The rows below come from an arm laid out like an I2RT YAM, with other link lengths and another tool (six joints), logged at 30 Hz.
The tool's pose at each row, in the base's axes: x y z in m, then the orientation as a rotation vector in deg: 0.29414, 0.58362, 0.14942, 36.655, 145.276, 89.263; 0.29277, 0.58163, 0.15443, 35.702, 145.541, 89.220; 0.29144, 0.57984, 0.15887, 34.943, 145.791, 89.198; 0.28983, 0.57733, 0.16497, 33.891, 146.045, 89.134; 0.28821, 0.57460, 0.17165, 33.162, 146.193, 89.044; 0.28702, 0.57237, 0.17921, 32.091, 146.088, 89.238; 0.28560, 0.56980, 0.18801, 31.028, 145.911, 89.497; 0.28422, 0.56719, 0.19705, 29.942, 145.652, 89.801; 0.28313, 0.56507, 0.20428, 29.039, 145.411, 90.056; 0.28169, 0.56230, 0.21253, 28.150, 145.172, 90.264; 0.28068, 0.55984, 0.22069, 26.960, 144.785, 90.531; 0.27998, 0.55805, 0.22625, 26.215, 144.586, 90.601; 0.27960, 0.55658, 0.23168, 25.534, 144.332, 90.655
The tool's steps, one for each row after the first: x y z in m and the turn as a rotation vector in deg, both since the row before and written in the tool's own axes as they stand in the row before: 0.00112, 0.00318, -0.00442, 0.082, 0.323, -0.558; 0.00108, 0.00278, -0.00398, 0.080, 0.295, -0.428; 0.00126, 0.00386, -0.00544, 0.081, 0.330, -0.625; 0.00125, 0.00428, -0.00590, 0.064, 0.187, -0.453; 0.00112, 0.00537, -0.00578, -0.211, 0.226, -0.664; 0.00130, 0.00629, -0.00669, -0.275, 0.214, -0.659; 0.00122, 0.00655, -0.00679, -0.336, 0.191, -0.683; 0.00091, 0.00527, -0.00542, -0.293, 0.147, -0.573; 0.00106, 0.00587, -0.00650, -0.269, 0.126, -0.576; 0.00070, 0.00604, -0.00605, -0.386, 0.122, -0.794; 0.00041, 0.00410, -0.00420, -0.175, 0.061, -0.512; 0.00017, 0.00419, -0.00377, -0.189, 0.001, -0.494
